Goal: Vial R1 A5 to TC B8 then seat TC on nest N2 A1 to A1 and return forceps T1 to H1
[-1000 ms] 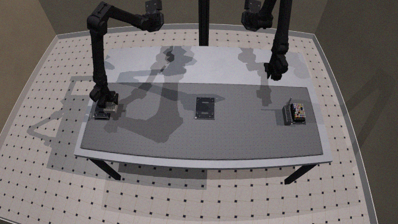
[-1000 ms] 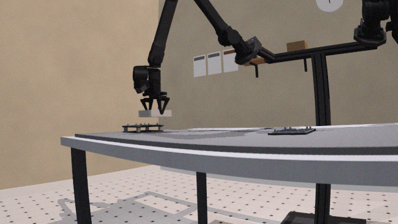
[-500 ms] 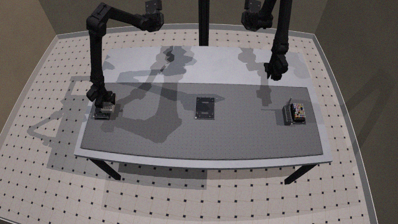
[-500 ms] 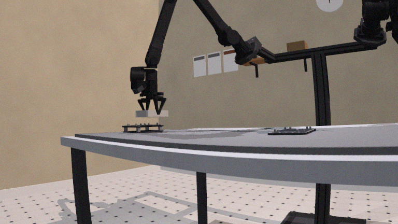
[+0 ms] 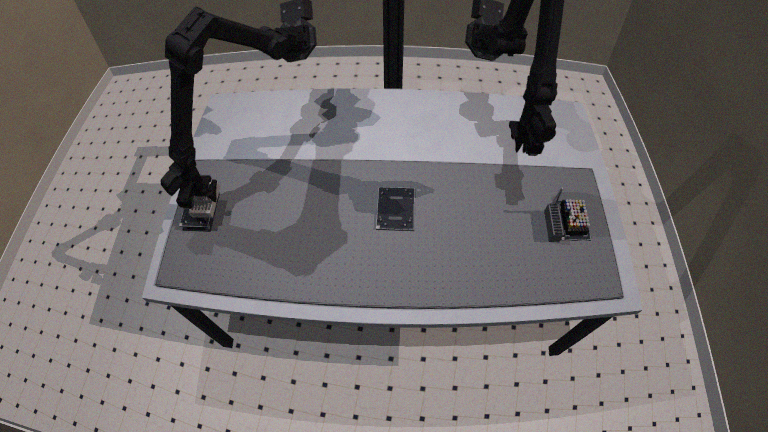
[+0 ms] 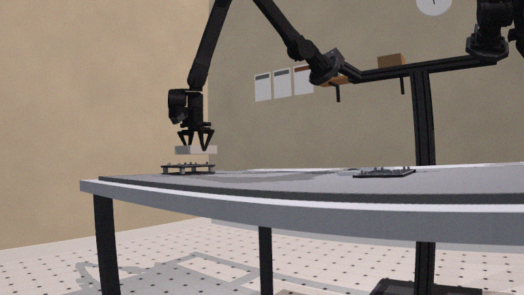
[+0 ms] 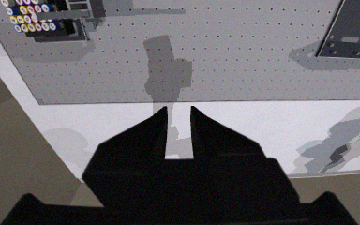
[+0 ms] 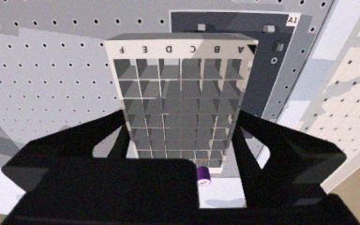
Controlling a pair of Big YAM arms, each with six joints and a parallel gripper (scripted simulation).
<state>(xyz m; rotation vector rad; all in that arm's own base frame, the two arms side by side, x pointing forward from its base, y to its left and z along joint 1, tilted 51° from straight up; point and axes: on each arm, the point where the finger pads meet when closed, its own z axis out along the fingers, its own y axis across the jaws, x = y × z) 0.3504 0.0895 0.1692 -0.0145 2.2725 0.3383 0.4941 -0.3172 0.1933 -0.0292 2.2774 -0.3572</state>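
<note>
Right now my right hand is 6 cm above the raised nest n2, 5 cm to the left of it and 1 cm past it. The rest, counted from my right hand: holder h1: 119 cm to the left, 8 cm below, 7 cm ahead; then tube carrier TC: right at my right hand.
</note>
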